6 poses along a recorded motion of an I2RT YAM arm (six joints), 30 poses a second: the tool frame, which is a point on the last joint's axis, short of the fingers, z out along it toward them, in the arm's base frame.
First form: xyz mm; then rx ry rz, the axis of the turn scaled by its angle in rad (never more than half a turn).
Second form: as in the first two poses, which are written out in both.
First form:
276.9 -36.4 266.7 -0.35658 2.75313 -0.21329
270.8 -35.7 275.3 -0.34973 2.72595 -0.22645
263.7 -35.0 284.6 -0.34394 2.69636 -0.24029
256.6 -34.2 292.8 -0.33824 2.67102 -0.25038
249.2 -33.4 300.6 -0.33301 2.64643 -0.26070
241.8 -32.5 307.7 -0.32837 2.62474 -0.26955
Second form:
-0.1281 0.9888 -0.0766 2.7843 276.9 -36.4 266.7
-0.1268 0.9885 -0.0821 2.7576 270.8 -35.7 275.3
-0.1260 0.9881 -0.0881 2.7288 263.7 -35.0 284.6
-0.1251 0.9878 -0.0926 2.7040 256.6 -34.2 292.8
-0.1243 0.9875 -0.0973 2.6800 249.2 -33.4 300.6
-0.1235 0.9872 -0.1014 2.6589 241.8 -32.5 307.7

